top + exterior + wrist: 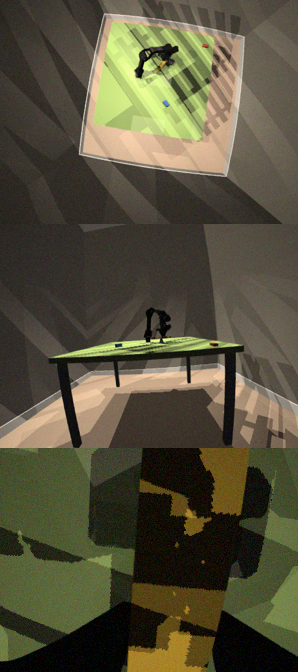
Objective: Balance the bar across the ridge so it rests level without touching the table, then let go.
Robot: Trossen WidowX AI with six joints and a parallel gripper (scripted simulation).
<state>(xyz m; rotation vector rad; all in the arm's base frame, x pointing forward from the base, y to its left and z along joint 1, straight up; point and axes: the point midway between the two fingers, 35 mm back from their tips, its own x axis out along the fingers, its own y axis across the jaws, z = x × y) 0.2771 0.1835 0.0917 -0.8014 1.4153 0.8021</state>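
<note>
My gripper tip is 2 cm past the orange-yellow bar and 3 cm to the left of it. Round my gripper tip: blue block 8 cm ahead, 46 cm to the right, 4 cm below; then red block 46 cm ahead, 32 cm to the left, 5 cm below.
</note>
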